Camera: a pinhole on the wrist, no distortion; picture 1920 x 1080 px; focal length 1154.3 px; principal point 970.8 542.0 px. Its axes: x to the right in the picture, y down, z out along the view. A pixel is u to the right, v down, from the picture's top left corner.
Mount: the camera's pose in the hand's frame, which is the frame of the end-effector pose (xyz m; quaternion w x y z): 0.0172 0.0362 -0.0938 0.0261 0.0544 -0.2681 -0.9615
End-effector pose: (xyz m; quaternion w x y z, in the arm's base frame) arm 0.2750 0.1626 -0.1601 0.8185 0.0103 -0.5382 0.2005
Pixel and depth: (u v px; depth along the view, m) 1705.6 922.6 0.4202
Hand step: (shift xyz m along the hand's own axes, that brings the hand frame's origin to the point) -0.2953 0.1120 0.3111
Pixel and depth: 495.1 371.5 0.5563
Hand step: 0.1771 0.4099 0.3574
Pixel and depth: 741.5 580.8 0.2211
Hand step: 0.0347 0.1467 0.1020
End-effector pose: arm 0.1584 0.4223 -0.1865 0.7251 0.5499 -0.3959 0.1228
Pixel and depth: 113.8 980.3 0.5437
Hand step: 0.3578 0.1705 0.5121
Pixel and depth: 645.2 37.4 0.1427
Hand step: 0.0389 0.1659 -0.0011
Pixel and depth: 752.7 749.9 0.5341
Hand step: 0.0561 0.2358 0.4194
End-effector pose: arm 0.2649 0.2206 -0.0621 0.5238 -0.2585 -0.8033 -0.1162
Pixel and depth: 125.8 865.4 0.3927
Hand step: 0.2583 0.1663 0.3232
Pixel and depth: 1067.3 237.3 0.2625
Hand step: -0.0372 0.2283 0.0915
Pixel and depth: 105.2 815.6 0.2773
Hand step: 0.1921 0.1387 0.1949
